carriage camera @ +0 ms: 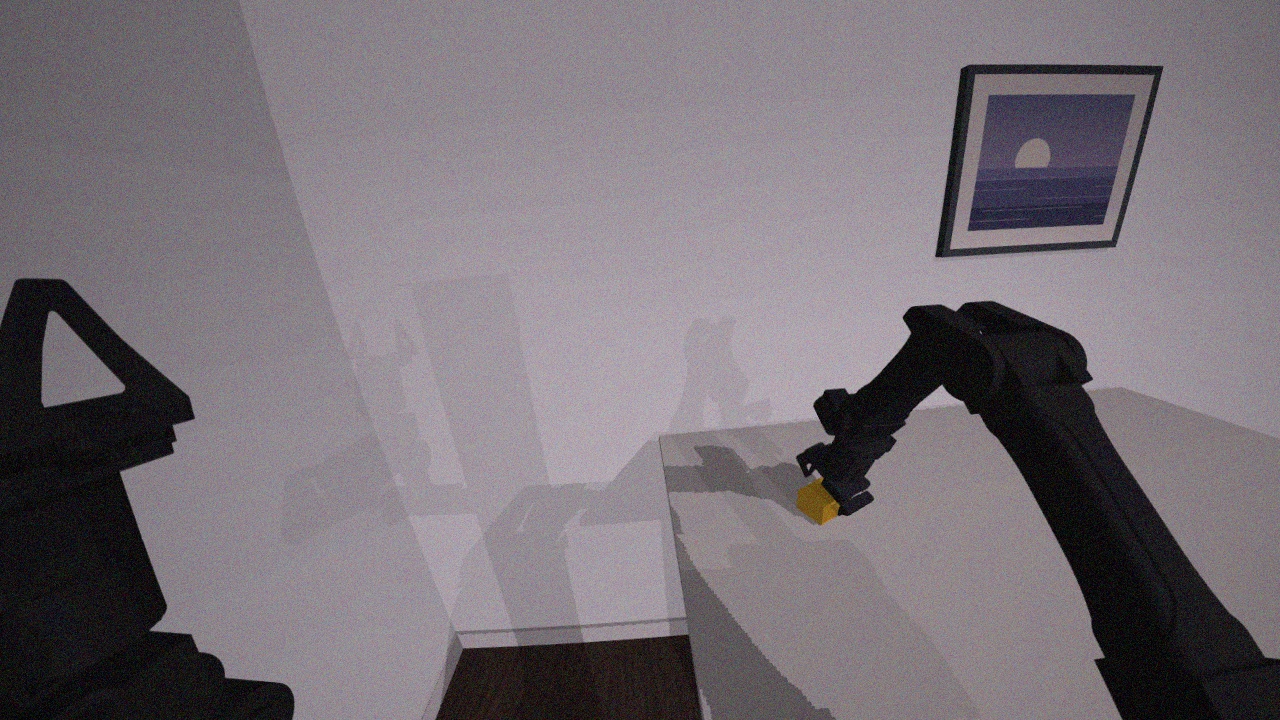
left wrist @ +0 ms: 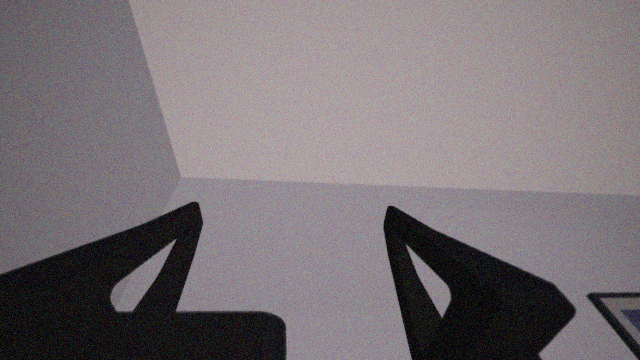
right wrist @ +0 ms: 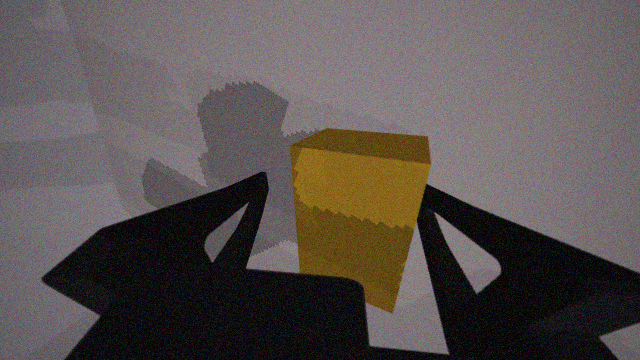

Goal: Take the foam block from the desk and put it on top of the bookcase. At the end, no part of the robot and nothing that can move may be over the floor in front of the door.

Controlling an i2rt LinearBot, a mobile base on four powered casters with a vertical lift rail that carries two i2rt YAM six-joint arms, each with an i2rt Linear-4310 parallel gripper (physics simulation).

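Places are measured from the left arm's base along level axes (x ahead, y left, z up), in centimetres.
Pixels of known places: left gripper, fingertip midpoint: (left wrist: 295, 213); right gripper, fingertip midpoint: (carriage camera: 823, 494) (right wrist: 340, 185).
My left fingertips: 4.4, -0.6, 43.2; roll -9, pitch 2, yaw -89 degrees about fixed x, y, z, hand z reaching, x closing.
Behind a point stands the place of what it marks, as x, y, z.
The yellow foam block (carriage camera: 816, 502) {46.6, -61.9, -8.6} (right wrist: 357, 200) {50.6, -67.4, -8.5} stands on the pale desk (carriage camera: 895, 582) {32.2, -69.4, -13.0} near its left part. My right gripper (carriage camera: 836, 479) {51.7, -65.8, -11.2} (right wrist: 340, 185) {51.7, -65.8, -11.2} is open at the block. In the right wrist view the block stands between the two fingers, close to the finger on the picture's right, with a gap to the finger on the left; the block overlaps the right fingertip there. My left gripper (left wrist: 295, 213) {4.4, -0.6, 43.3} is open and empty, raised in front of the walls; part of it shows at the left edge of the carriage view. The bookcase and the door do not show.
A framed seascape picture (carriage camera: 1051, 161) {91.0, -137.6, 54.5} hangs on the back wall (carriage camera: 626, 179) {85.9, -27.9, 55.9} above the desk. A side wall (carriage camera: 134, 134) {50.3, 53.5, 68.1} meets it at the left. Dark wooden floor (carriage camera: 572, 680) {68.7, 6.3, -108.0} shows left of the desk. Arm shadows fall on the wall and desk.
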